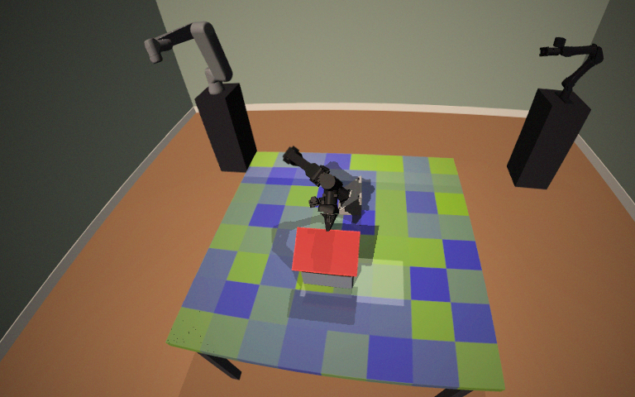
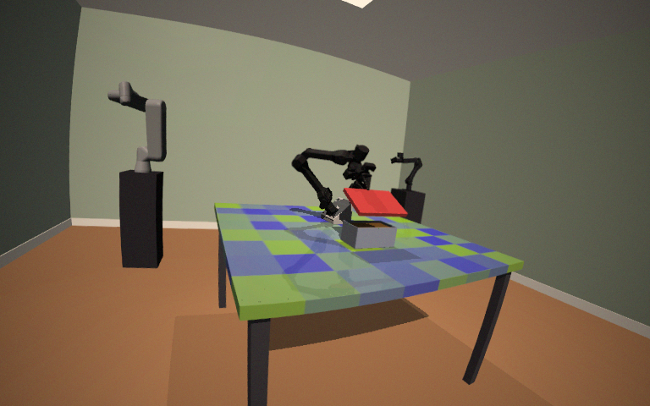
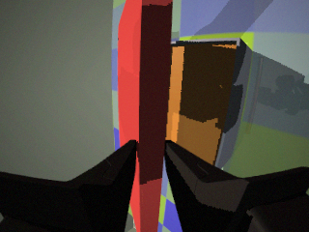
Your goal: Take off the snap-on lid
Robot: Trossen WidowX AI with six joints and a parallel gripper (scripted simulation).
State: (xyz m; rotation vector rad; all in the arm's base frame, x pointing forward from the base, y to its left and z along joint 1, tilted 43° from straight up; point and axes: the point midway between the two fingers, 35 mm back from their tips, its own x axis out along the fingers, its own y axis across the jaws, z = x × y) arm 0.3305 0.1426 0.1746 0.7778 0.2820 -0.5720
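My gripper tip is now 7 cm short of the red lid and 3 cm above it. Also, from my gripper tip: grey storage box 18 cm below, 5 cm ahead.
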